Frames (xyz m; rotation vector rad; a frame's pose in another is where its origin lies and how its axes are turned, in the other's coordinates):
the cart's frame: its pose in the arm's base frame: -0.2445 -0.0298 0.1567 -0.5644 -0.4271 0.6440
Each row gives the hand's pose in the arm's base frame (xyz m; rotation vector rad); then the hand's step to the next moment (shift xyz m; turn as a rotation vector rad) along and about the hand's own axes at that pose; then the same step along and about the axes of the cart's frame.
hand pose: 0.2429 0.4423 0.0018 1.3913 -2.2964 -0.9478
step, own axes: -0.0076 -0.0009 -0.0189 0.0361 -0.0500 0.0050
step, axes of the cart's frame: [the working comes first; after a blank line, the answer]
step, axes of the arm's base frame: 0.0148 -0.0009 0.0140 0.0133 -0.0452 -0.0401

0.0128 -0.0156 0.0026 -0.0282 -0.0112 -0.0539
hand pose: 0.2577 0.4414 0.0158 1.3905 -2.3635 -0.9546
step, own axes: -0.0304 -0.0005 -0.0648 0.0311 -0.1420 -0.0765
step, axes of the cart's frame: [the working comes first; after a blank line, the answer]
step, axes of the arm's base frame: 0.0487 -0.0013 0.0524 0.1204 -0.1056 -0.0366

0.0447 -0.0542 0.0139 0.0101 -0.1002 -0.1298
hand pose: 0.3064 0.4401 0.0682 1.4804 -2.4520 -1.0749
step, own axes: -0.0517 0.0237 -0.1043 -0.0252 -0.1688 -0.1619
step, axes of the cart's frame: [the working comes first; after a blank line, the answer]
step, axes of the arm's base frame: 0.0520 -0.0062 0.1067 0.2048 -0.1126 0.0267

0.0545 -0.0919 0.0520 0.0789 -0.1805 -0.1286
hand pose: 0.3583 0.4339 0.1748 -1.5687 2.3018 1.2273
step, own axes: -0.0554 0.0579 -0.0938 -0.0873 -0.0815 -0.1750
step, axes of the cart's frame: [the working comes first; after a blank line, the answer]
step, axes of the arm's base frame: 0.0105 -0.0124 0.1223 0.1668 -0.0627 0.1146

0.0234 -0.0873 0.0839 0.1018 -0.1844 -0.0232
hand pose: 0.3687 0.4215 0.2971 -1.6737 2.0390 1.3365
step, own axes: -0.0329 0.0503 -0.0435 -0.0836 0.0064 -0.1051
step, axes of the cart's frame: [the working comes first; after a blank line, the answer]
step, axes of the arm's base frame: -0.0151 -0.0107 0.0719 0.0636 -0.0183 0.1170

-0.0039 -0.0442 0.0594 0.0569 -0.1113 0.0494
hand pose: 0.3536 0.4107 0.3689 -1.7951 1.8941 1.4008
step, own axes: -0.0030 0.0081 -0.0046 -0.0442 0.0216 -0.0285
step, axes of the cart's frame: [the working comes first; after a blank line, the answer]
step, axes of the arm's base frame: -0.0041 -0.0026 0.0085 0.0058 0.0063 0.0562

-0.0030 -0.0051 0.0078 0.0194 -0.0326 0.0423
